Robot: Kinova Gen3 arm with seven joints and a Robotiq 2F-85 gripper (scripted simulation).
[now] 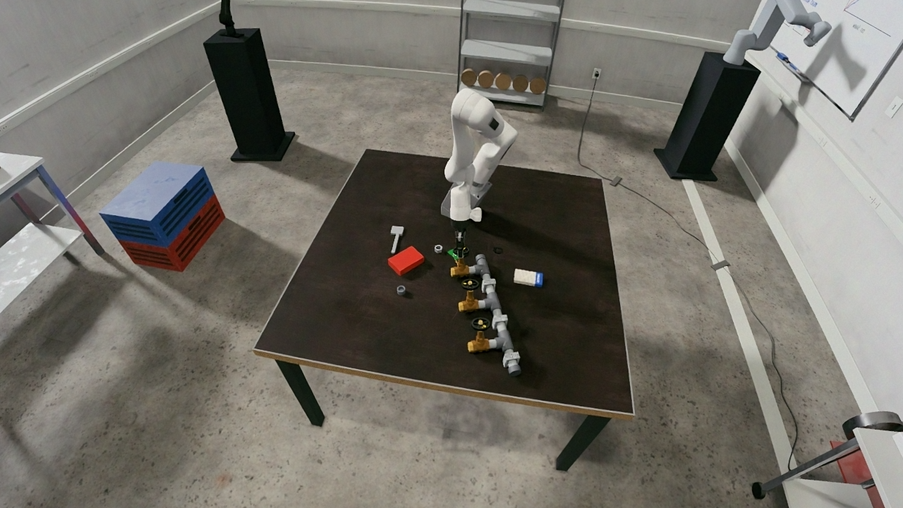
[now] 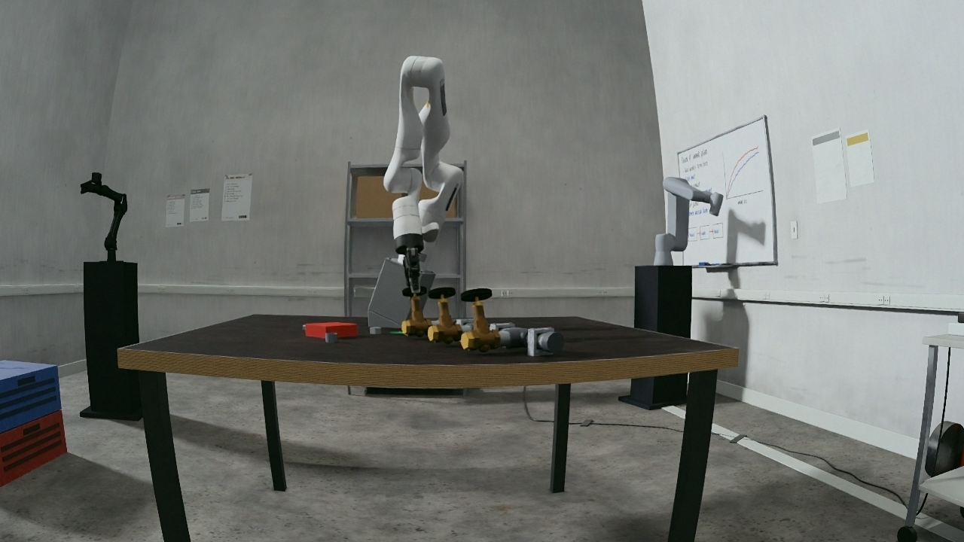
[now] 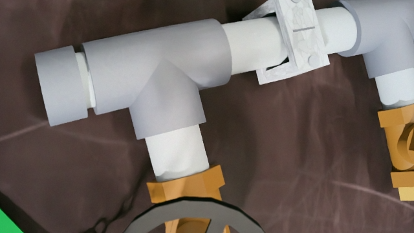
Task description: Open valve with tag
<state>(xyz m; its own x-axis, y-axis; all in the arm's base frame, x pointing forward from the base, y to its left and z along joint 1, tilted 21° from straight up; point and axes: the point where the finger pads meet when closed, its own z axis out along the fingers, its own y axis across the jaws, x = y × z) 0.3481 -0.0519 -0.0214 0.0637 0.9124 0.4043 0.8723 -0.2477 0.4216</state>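
Now: the green tag 110 mm below my hand, 90 mm behind it and 20 mm to the right of it. From my hand the other things lie so: white-and-blue box 270 mm to the left, 110 mm below, 40 mm ahead; then red block 220 mm to the right, 100 mm below, 30 mm behind; then small grey ring 220 mm to the right, 120 mm ahead, 110 mm below.
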